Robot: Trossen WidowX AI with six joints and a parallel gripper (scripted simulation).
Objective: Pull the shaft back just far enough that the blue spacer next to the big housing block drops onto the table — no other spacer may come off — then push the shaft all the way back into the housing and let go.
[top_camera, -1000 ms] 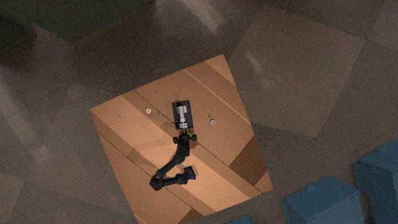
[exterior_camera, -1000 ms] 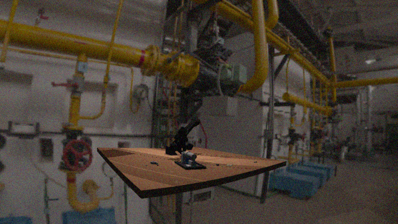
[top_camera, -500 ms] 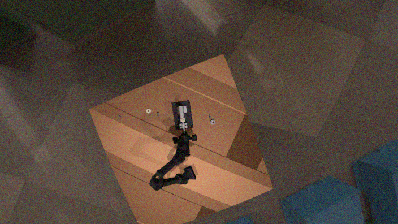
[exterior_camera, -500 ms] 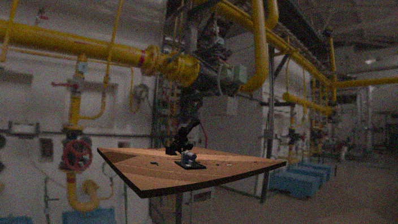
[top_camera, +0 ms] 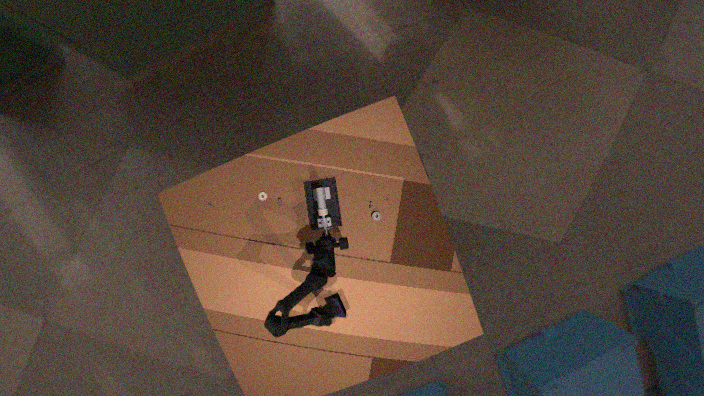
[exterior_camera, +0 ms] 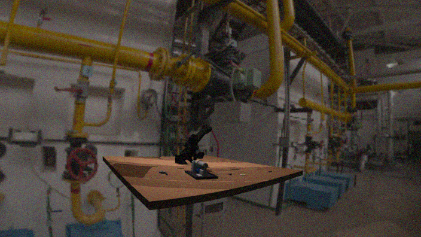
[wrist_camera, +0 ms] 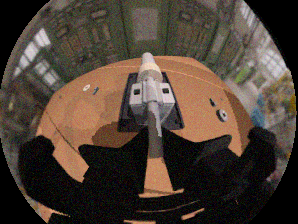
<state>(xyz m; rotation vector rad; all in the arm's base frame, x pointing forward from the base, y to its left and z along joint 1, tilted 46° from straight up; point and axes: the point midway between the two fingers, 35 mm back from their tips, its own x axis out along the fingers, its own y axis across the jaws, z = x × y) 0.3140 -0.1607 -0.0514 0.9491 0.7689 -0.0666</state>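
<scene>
The grey shaft lies 3 cm ahead of my gripper tip, 2 cm above it and 1 cm to the right of it. The rest, counted from my gripper tip: blue spacer (8 cm ahead, 3 cm below, 2 cm to the right).
</scene>
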